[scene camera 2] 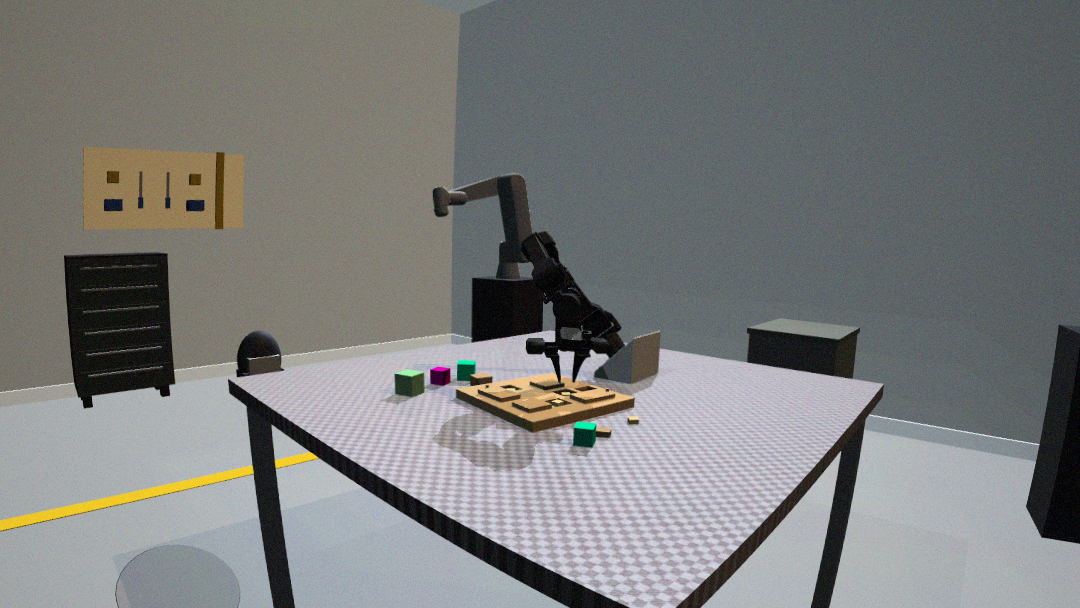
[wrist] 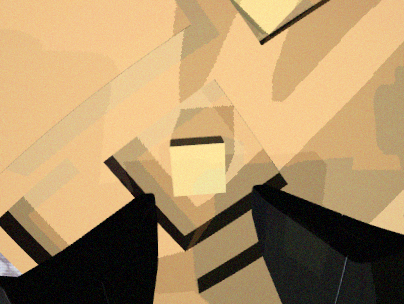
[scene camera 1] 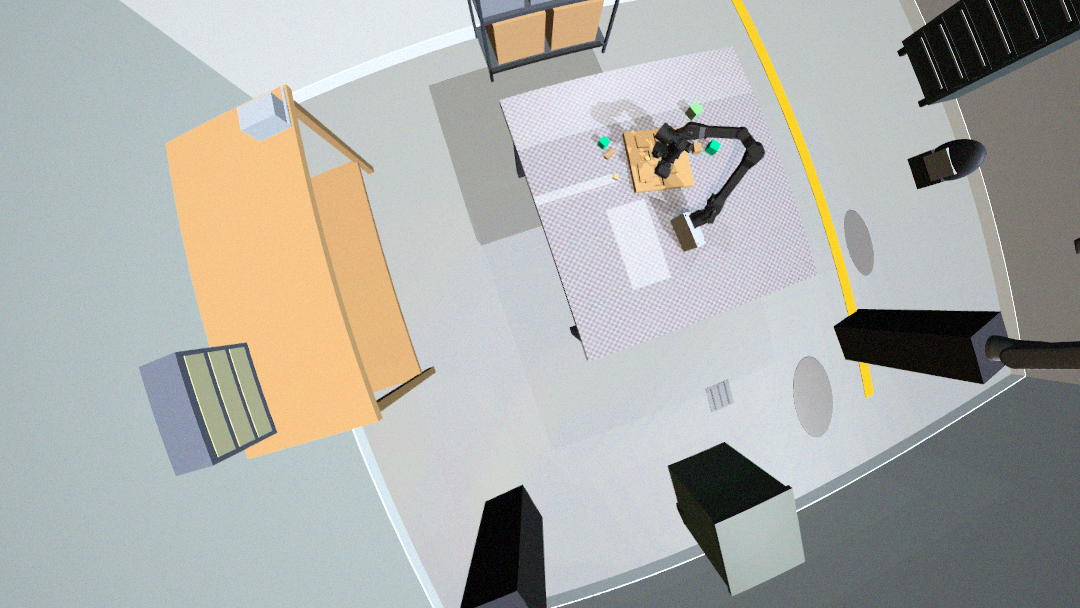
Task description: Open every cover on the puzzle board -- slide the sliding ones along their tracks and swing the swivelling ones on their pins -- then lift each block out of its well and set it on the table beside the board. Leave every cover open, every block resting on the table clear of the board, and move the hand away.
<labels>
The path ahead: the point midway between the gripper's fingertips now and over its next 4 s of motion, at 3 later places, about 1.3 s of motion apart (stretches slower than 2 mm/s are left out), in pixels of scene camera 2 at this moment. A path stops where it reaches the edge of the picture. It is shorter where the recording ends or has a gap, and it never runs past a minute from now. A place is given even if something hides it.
My gripper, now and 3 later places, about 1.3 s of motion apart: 566, 382; 565, 391; 566, 388; 567, 359
</labels>
